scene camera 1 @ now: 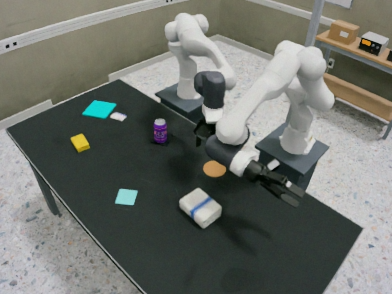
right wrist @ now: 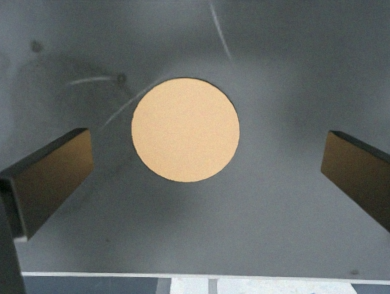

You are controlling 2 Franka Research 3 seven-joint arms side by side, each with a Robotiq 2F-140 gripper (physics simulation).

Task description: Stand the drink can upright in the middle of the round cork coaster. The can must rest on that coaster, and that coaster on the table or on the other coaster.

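Observation:
The purple drink can [scene camera 1: 160,131] with a silver top stands upright on the black table, left of the round cork coaster. The round cork coaster [scene camera 1: 214,169] [right wrist: 185,130] lies flat on the table with nothing on it. A pale turquoise square [scene camera 1: 126,196], flat like a coaster, lies at the lower left. My right gripper [scene camera 1: 205,138] [right wrist: 207,150] is open and empty, pointing down above the table; in the right wrist view the cork coaster shows between its fingers, nearer the left one. My left gripper [scene camera 1: 292,195] is open and empty, held above the table's right part.
A white package with a blue band [scene camera 1: 201,207] lies below the cork coaster. A yellow block [scene camera 1: 80,143], a teal square [scene camera 1: 99,109] and a small whitish piece [scene camera 1: 118,116] lie at the left and upper left. The table's edge [right wrist: 110,274] crosses the bottom of the right wrist view.

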